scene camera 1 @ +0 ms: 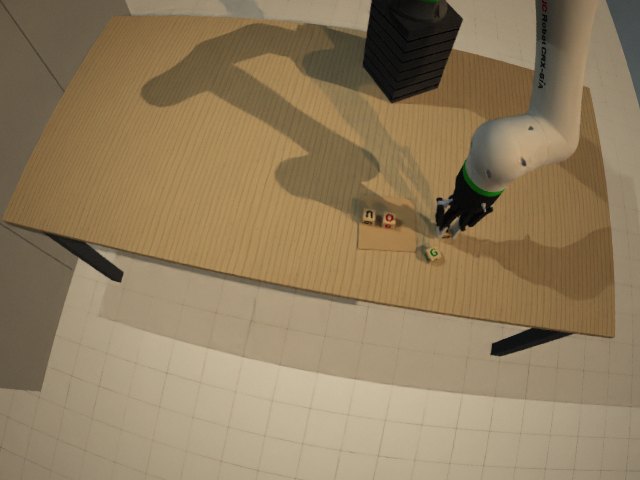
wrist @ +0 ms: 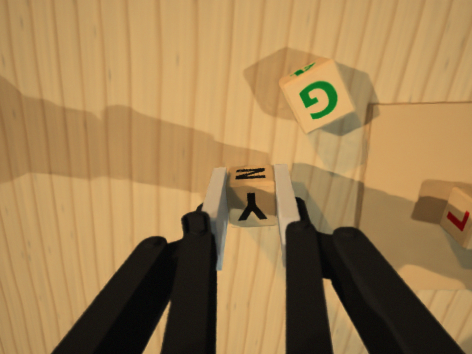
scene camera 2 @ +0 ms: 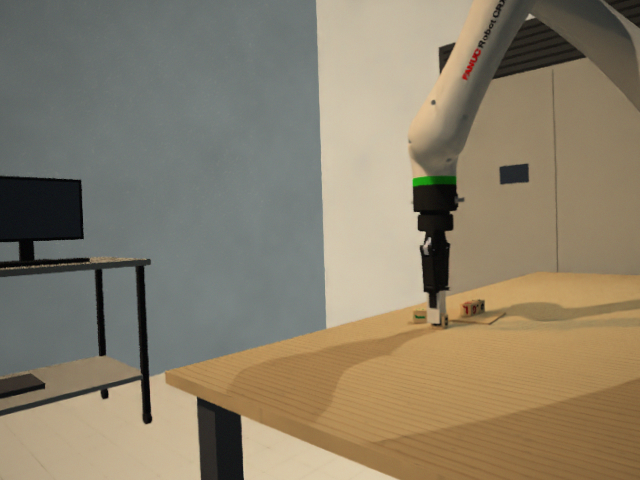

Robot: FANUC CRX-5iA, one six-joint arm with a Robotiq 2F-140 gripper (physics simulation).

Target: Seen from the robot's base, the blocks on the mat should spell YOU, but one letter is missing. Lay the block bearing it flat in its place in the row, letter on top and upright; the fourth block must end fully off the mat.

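My gripper (scene camera 1: 447,231) (scene camera 2: 436,316) (wrist: 251,185) points down at table height, shut on the Y block (scene camera 1: 446,235) (scene camera 2: 445,320) (wrist: 252,215). Its pads press two opposite sides; black Y is on top, black N on a side face. The mat (scene camera 1: 382,241) (scene camera 2: 486,320) (wrist: 415,140) lies beside it, apart. In scene camera 1, the black U block (scene camera 1: 368,215) and red O block (scene camera 1: 388,219) stand in a row on the mat, O nearer my gripper. The O block (wrist: 461,218) partly shows in the wrist view. The green G block (scene camera 1: 433,253) (scene camera 2: 419,316) (wrist: 319,101) sits turned, off the mat.
The wooden table (scene camera 1: 206,170) (scene camera 2: 465,392) bears everything. The dark ribbed robot pedestal (scene camera 1: 408,64) stands at its back. The G block is close to the gripper, diagonally between it and a mat corner. A side desk with a monitor (scene camera 2: 41,209) stands away to the left in scene camera 2.
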